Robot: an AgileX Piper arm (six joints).
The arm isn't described. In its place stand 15 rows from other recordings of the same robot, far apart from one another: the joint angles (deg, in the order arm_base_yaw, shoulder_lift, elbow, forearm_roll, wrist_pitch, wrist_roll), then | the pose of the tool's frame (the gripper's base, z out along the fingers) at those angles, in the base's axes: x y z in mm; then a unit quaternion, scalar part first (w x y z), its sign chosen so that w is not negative.
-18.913 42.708 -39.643 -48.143 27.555 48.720 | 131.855 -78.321 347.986 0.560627 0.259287 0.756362 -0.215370
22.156 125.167 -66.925 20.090 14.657 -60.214 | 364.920 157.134 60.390 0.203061 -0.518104 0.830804 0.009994
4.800 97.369 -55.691 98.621 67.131 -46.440 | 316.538 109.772 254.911 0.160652 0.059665 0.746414 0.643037
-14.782 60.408 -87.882 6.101 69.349 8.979 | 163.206 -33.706 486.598 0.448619 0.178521 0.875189 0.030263
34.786 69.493 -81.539 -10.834 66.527 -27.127 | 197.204 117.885 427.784 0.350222 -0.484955 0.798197 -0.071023
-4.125 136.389 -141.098 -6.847 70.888 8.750 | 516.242 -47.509 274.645 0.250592 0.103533 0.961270 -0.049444
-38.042 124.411 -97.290 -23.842 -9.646 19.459 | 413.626 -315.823 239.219 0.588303 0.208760 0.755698 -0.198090
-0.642 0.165 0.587 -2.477 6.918 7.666 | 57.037 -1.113 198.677 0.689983 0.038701 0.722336 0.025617
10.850 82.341 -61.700 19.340 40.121 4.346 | 291.090 75.565 289.532 0.268921 0.037307 0.945765 0.178377
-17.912 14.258 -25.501 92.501 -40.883 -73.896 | 17.084 -68.057 337.954 0.741628 0.445052 0.458175 -0.204920
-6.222 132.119 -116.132 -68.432 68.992 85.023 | 482.981 -132.128 243.474 0.398885 0.480388 0.686905 -0.371859
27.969 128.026 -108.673 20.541 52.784 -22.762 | 420.179 251.912 201.402 0.187497 -0.343084 0.904709 0.169233
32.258 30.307 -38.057 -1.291 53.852 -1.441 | 71.888 43.414 315.805 0.401885 -0.266041 0.870544 0.099319
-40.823 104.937 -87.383 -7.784 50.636 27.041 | 297.080 -269.233 272.258 0.222275 0.517099 0.821827 -0.088334
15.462 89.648 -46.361 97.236 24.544 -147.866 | 293.825 120.183 219.955 0.486507 -0.550227 0.677161 0.044875
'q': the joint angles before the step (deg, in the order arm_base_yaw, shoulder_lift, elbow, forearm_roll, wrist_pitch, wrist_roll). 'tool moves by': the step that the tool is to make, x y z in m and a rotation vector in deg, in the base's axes. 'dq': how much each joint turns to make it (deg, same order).
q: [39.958, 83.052, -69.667, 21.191, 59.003, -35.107]
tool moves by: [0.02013, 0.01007, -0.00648, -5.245, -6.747, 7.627]
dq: [0.366, 4.602, -3.979, -5.514, -0.404, -7.439]
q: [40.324, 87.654, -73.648, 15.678, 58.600, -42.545]
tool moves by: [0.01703, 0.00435, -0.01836, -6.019, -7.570, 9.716]
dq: [-0.001, 3.536, -0.229, -5.447, -3.294, -10.432]
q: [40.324, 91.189, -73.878, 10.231, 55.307, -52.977]
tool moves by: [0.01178, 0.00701, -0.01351, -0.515, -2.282, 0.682]
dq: [-0.001, 2.735, -0.076, -1.311, -3.972, -1.117]
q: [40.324, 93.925, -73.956, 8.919, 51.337, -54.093]
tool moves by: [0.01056, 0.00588, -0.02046, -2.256, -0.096, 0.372]
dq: [0.000, 3.532, 0.001, -1.693, -2.147, -0.189]
